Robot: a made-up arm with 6 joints.
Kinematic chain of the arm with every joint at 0, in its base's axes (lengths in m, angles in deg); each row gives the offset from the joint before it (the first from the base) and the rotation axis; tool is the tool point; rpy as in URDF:
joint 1: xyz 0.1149 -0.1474 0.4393 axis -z
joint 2: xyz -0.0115 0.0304 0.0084 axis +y
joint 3: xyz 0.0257 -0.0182 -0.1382 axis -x
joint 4: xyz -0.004 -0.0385 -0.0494 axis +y
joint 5: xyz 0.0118 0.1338 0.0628 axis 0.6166 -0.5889 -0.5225
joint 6: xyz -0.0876 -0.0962 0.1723 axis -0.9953 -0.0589 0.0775
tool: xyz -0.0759 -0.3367 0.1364 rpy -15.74 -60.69 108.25
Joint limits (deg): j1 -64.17..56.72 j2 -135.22..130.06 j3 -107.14..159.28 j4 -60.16..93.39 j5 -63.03..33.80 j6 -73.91..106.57
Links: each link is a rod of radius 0.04 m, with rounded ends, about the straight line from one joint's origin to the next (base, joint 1, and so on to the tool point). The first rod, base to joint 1, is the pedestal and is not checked.
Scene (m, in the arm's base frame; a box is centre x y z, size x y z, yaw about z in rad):
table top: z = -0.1
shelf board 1: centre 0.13 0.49 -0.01 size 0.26 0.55 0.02 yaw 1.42
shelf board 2: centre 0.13 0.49 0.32 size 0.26 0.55 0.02 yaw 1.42
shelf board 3: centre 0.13 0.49 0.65 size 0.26 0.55 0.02 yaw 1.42
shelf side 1: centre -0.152 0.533 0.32 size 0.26 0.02 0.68 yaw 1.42
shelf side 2: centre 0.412 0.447 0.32 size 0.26 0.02 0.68 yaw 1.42
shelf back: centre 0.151 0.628 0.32 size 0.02 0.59 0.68 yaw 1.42
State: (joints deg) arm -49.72 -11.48 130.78 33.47 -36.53 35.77
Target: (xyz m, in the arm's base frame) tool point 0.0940 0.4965 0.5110
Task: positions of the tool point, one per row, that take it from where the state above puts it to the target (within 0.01 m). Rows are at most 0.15 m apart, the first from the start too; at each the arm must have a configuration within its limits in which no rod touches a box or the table.
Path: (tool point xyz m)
1: 0.1943 0.4272 0.1355
2: 0.1847 0.3825 0.1335
3: 0.1823 0.3289 0.1339
4: 0.1812 0.2675 0.1360
5: 0.1760 0.2009 0.1418
6: 0.1753 0.2523 0.2498
7: 0.1530 0.2747 0.3546
8: 0.1116 0.2716 0.4447
9: 0.0563 0.2487 0.5110
10: 0.0706 0.3218 0.5083
11: 0.0815 0.3888 0.5068
12: 0.0892 0.4475 0.5076
13: 0.0940 0.4965 0.5110

